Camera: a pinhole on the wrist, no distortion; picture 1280 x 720 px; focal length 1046.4 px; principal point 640.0 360.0 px. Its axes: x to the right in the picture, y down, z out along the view. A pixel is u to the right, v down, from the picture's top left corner.
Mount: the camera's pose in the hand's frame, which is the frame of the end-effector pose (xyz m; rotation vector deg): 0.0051 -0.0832 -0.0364 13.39 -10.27 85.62
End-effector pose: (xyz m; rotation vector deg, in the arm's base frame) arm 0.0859 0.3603 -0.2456 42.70 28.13 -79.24
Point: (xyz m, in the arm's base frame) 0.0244 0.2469 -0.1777
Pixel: 1156 313
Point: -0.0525 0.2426 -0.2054
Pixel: 632 216
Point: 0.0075 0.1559 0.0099
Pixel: 1066 588
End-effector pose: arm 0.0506 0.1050 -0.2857 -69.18 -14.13 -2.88
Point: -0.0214 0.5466 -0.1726
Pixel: 1226 452
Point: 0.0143 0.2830 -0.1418
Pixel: 963 379
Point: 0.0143 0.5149 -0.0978
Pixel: 1050 328
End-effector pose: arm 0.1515 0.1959 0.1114 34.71 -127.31 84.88
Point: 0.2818 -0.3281 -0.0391
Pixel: 800 635
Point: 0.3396 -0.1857 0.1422
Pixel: 424 619
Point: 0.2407 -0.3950 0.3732
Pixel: 238 94
